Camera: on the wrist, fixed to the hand. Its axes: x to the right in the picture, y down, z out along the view.
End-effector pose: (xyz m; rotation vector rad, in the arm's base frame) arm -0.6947 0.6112 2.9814 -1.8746 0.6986 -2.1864
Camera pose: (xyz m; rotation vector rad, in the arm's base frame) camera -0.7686 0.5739 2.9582 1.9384 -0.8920 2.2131
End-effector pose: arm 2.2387 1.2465 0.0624 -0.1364 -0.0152 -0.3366
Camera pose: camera 2.2655 1.2863 -0.0089 -0.3697 0.0664 -0.4494
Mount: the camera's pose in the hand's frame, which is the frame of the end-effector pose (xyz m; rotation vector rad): 0.0095 0.0554 -0.0650 -0.2436 0.0480 -0.1083
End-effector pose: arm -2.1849 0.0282 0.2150 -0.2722 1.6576 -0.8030
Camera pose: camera -2.2345 0.0863 0.1756 -0.5202 1.7996 -0.6915
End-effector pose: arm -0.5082 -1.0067 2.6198 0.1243 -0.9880 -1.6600
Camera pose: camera -0.4338 -1.0496 2.6182 0.0550 -0.7472 -1.8546
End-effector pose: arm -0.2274 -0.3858 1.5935 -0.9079 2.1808 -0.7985
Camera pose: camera -0.3016 -0.3427 1.5903 -1.1460 2.3222 -0.6182
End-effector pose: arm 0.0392 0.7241 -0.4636 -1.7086 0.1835 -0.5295
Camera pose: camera 0.0281 0.6507 -0.5069 -1.9519 0.1970 -0.6498
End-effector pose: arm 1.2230 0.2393 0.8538 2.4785 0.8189 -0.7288
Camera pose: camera 1.2873 0.2375 0.9108 2.2557 1.0029 -0.5699
